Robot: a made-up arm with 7 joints.
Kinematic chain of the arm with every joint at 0, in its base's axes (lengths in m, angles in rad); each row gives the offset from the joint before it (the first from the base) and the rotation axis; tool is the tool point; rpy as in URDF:
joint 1: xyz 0.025 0.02 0.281 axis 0 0.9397 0.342
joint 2: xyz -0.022 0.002 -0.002 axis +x
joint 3: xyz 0 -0.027 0.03 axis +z
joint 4: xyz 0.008 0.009 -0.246 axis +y
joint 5: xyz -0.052 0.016 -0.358 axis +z
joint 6: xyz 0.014 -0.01 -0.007 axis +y
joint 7: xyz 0 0.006 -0.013 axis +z
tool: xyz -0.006 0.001 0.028 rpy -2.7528 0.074 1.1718
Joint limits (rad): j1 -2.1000..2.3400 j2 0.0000..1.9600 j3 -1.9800..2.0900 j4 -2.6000..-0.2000 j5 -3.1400..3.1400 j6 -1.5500..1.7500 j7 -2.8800..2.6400
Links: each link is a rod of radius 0.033 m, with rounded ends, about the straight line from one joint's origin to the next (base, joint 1, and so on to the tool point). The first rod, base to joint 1, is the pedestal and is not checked.
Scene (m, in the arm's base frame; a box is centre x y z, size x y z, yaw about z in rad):
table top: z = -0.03
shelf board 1: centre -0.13 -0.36 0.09 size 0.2 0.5 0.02 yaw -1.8
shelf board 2: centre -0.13 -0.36 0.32 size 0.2 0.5 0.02 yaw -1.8
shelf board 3: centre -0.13 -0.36 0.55 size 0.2 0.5 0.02 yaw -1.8
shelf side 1: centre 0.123 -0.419 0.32 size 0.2 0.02 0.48 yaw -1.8
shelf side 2: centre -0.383 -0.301 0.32 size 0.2 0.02 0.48 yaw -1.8
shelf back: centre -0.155 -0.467 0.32 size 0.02 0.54 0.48 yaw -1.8
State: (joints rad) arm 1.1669 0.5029 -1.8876 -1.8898 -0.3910 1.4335 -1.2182
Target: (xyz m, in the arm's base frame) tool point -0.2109 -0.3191 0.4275
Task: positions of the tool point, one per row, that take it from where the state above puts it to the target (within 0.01 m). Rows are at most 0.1 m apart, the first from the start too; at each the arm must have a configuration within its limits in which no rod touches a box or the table.
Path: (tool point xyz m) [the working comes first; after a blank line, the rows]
Joints at the target: 1.9262 0.7626 -1.9800 -1.7609 -0.4631 1.4386 -1.2171
Straight joint move there: touches shelf board 2.

1: -0.1914 -0.2730 0.1914
2: -0.1848 -0.2266 0.1896
3: -0.1711 -0.1835 0.1913
4: -0.1506 -0.1463 0.1964
5: -0.1845 -0.1463 0.2626
6: -0.1922 -0.1450 0.3432
7: -0.1691 -0.1399 0.4275
8: -0.1869 -0.1769 0.4401
9: -0.2010 -0.2201 0.4447
10: -0.2097 -0.2681 0.4407
11: -0.2109 -0.3191 0.4275

